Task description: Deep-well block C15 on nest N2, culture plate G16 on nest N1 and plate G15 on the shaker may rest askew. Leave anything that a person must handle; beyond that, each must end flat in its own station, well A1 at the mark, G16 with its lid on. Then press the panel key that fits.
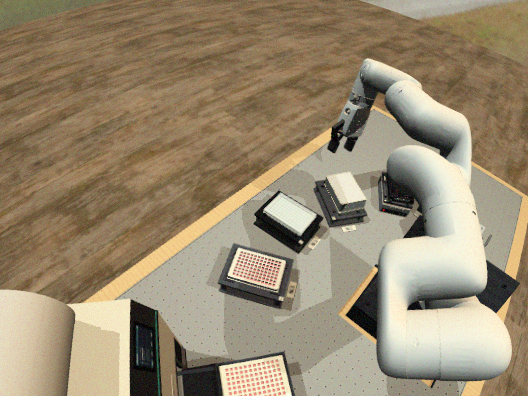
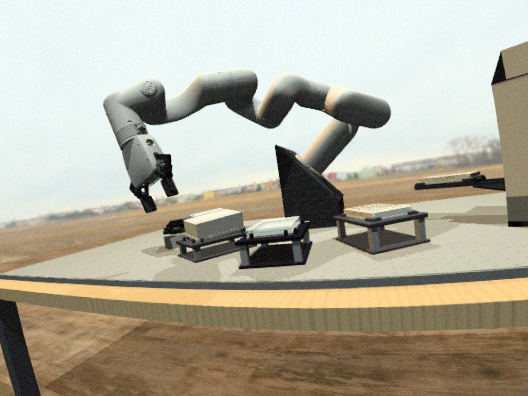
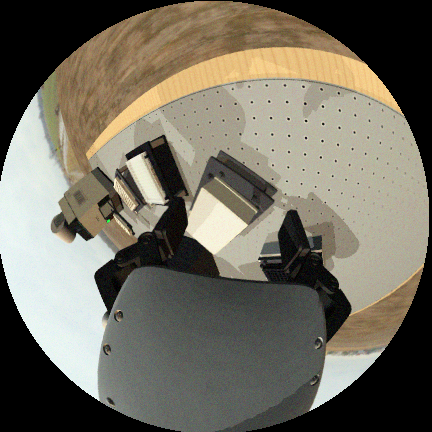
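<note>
A tall white block (image 1: 346,191) (image 2: 214,224) (image 3: 217,220), which fits C15, sits on a dark nest (image 1: 350,218) (image 3: 240,172); it looks slightly turned against the nest. A pale, lidded-looking plate (image 1: 290,214) (image 2: 275,227) (image 3: 146,177) lies on the neighbouring black nest (image 1: 277,233) (image 3: 170,165); whether it is fully seated is unclear. A dark plate (image 1: 398,189) (image 2: 174,226) lies on the small shaker (image 1: 392,207) (image 2: 171,242) (image 3: 270,250), partly hidden by the arm or a finger. My gripper (image 1: 342,147) (image 2: 161,200) (image 3: 234,215) is open and empty, above and outward of the block. Labels and well marks are unreadable.
A red-welled plate (image 1: 257,269) (image 2: 380,211) lies on another nest. A similar plate (image 1: 255,377) (image 2: 450,177) is on the tray of a beige instrument (image 1: 100,340) (image 2: 515,140) (image 3: 85,200). A black wedge-shaped housing (image 2: 305,195) stands behind the nests; no key faces show.
</note>
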